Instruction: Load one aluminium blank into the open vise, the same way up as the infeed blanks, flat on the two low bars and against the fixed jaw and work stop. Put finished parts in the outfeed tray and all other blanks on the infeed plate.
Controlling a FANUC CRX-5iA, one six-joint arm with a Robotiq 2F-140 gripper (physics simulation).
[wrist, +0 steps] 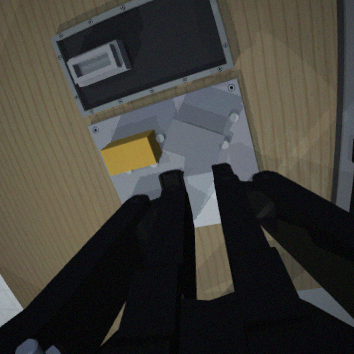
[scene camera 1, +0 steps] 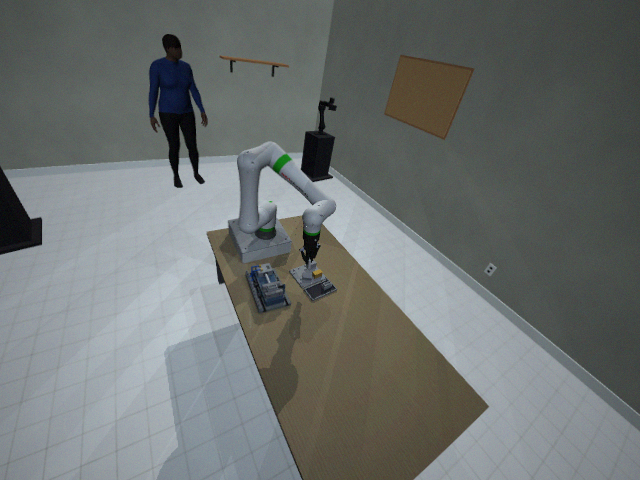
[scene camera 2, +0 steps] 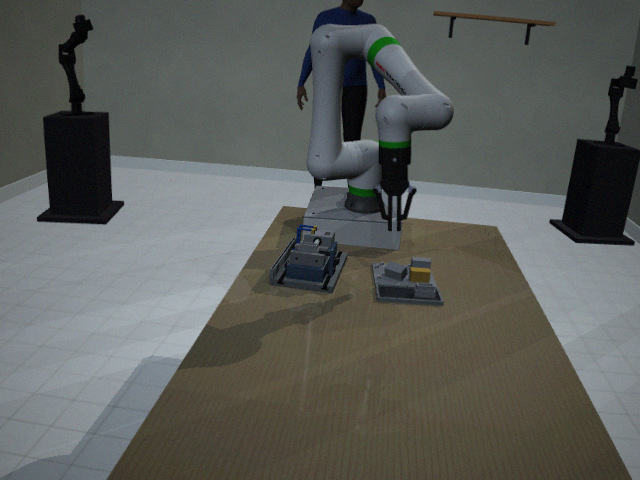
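Where they show: gripper, fingertip midpoint: [wrist: 198, 160] [scene camera 1: 308, 267] [scene camera 2: 394, 241]; arm's base at its link origin: [scene camera 1: 265, 232] [scene camera 2: 364, 206].
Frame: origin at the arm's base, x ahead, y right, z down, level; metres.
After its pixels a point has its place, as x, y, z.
Observation:
My gripper [scene camera 1: 310, 260] @(0.446, -0.035, -0.021) [scene camera 2: 392, 227] [wrist: 198, 160] @(0.446, -0.035, -0.021) is shut and empty. It hangs a little above the back edge of the infeed plate [scene camera 1: 298, 271] @(0.355, -0.044, 0.101) [scene camera 2: 379, 277] @(0.449, -0.001, 0.097) [wrist: 242, 154] @(0.395, -0.004, 0.101). On the plate lie a grey aluminium blank [scene camera 2: 395, 270] @(0.455, -0.047, 0.069) [wrist: 191, 140] @(0.442, -0.049, 0.064) and a yellow block [scene camera 1: 317, 271] @(0.445, -0.127, 0.065) [scene camera 2: 419, 274] @(0.466, -0.120, 0.075) [wrist: 130, 152] @(0.453, -0.119, 0.065). A second grey blank [scene camera 2: 421, 262] @(0.375, -0.145, 0.070) sits behind the yellow block; my fingers hide it in the wrist view. The dark outfeed tray [scene camera 2: 408, 301] @(0.603, -0.062, 0.103) [wrist: 140, 95] @(0.506, -0.090, 0.097) adjoins the plate and holds one slotted finished part [scene camera 2: 425, 290] @(0.570, -0.117, 0.082) [wrist: 96, 63] @(0.557, -0.117, 0.082). The blue vise [scene camera 1: 269, 287] [scene camera 2: 307, 269] @(0.512, 0.225, 0.053) stands left of the plate.
The arm's grey base block [scene camera 1: 258, 245] @(0.090, 0.106, 0.011) [scene camera 2: 351, 230] @(0.132, 0.058, 0.053) stands at the table's back end. A person [scene camera 1: 175, 103] [scene camera 2: 356, 106] stands on the floor behind it. Black pedestals [scene camera 2: 77, 160] [scene camera 2: 596, 190] stand at both sides of the room.

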